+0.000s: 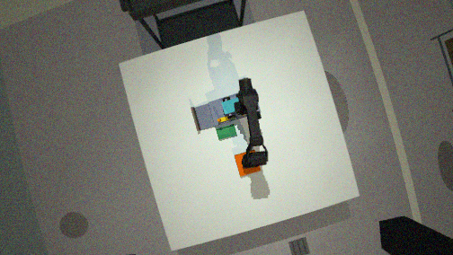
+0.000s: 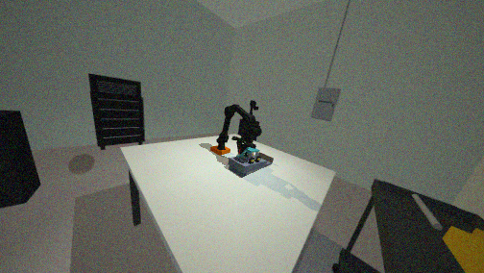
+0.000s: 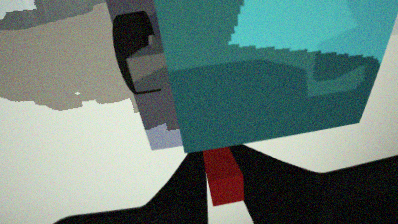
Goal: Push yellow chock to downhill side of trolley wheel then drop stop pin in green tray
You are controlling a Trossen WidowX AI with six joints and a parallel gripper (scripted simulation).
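My gripper tip is 17 cm to the right of the green tray, 14 cm past it and 14 cm above it. Round my gripper tip: red-headed stop pin: right at my gripper tip; grey ramp: 10 cm to the left, 9 cm below, 1 cm ahead; teal trolley: 10 cm to the left, 2 cm below, 1 cm ahead.
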